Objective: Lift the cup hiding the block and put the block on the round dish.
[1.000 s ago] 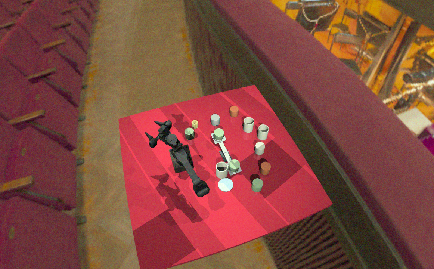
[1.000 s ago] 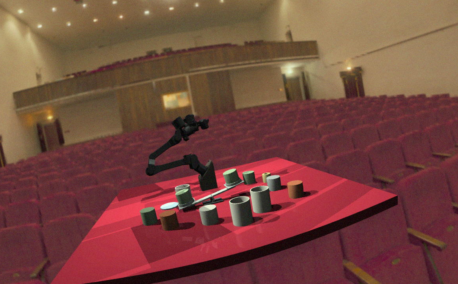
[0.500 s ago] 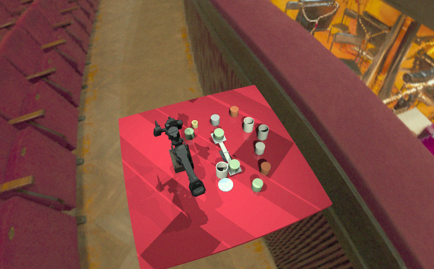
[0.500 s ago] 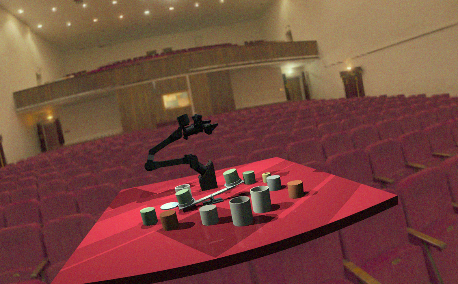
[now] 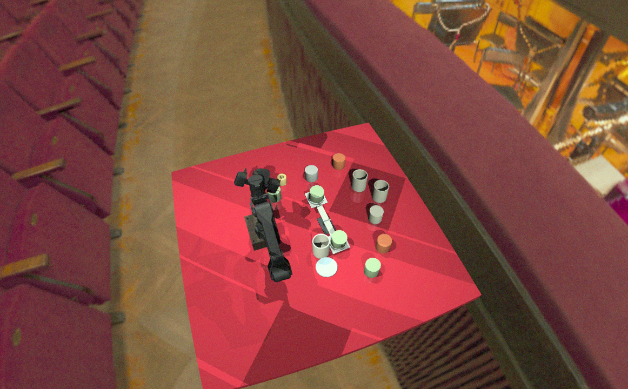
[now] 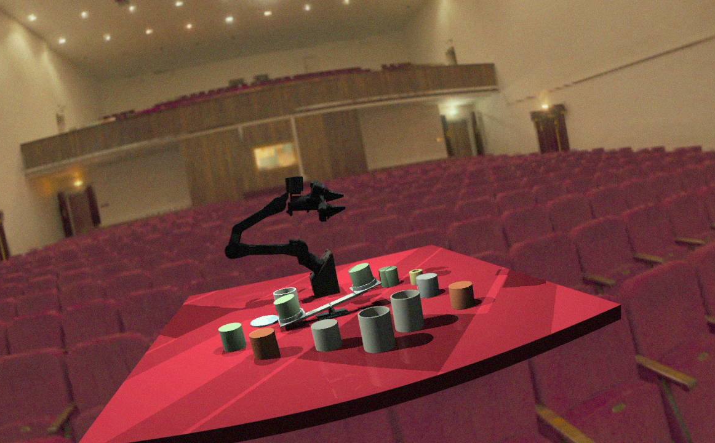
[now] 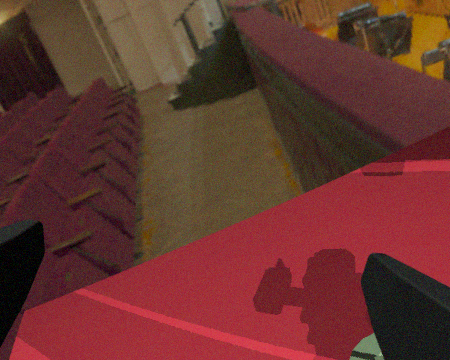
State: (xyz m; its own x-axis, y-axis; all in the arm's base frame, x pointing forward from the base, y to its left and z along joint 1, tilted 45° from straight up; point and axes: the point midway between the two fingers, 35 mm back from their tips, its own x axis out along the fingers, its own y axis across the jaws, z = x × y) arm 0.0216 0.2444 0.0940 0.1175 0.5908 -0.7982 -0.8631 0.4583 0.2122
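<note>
Right now my gripper tip is 30 cm above the grey block, 29 cm to the left of it and 29 cm short of it. From my gripper tip the other things lie so: pale blue round dish 38 cm to the right, 34 cm below, 19 cm ahead.
</note>
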